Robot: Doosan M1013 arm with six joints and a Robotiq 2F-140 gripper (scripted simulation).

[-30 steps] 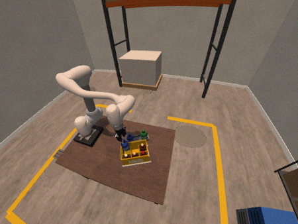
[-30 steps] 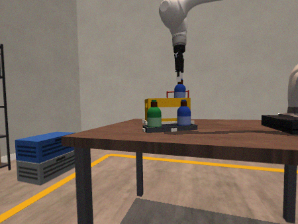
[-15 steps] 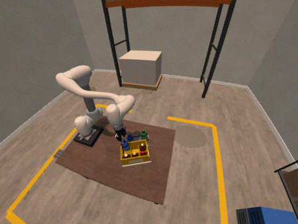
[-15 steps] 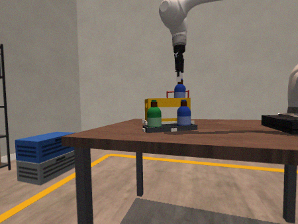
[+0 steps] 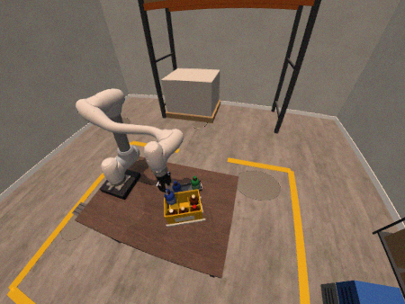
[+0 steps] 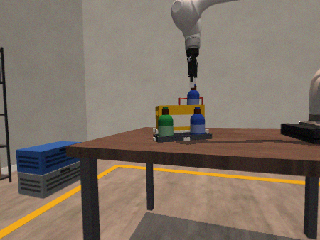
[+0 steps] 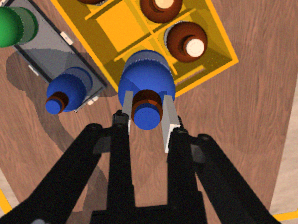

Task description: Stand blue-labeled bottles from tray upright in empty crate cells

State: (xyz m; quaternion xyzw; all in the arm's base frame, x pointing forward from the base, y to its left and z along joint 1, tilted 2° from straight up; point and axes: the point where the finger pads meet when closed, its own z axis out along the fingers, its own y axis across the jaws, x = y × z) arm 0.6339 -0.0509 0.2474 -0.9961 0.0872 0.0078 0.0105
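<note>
Right now the yellow crate is 90 mm ahead of my hand, 10 mm to the left of it and 230 mm below it. From my hand the other things lie so: green-labeled bottle 90 mm ahead, 270 mm to the left, 230 mm below; then tray 20 mm ahead, 210 mm to the left, 300 mm below.
</note>
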